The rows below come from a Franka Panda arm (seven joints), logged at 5 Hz.
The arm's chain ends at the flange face. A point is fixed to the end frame.
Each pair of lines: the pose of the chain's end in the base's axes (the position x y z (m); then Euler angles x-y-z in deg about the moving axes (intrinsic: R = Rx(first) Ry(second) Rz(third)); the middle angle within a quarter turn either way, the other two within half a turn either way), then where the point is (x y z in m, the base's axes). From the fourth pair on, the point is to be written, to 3 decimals.
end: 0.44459 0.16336 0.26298 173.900 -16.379 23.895
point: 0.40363 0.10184 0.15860
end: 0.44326 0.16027 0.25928 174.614 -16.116 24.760
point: 0.40208 0.10019 0.15415
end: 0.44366 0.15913 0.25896 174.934 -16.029 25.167
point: 0.40231 0.09971 0.15353
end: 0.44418 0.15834 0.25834 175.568 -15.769 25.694
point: 0.403 0.100 0.152
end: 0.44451 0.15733 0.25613 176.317 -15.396 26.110
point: 0.404 0.101 0.149
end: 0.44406 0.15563 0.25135 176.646 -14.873 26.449
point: 0.404 0.100 0.144
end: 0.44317 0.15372 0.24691 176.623 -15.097 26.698
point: 0.402 0.098 0.139
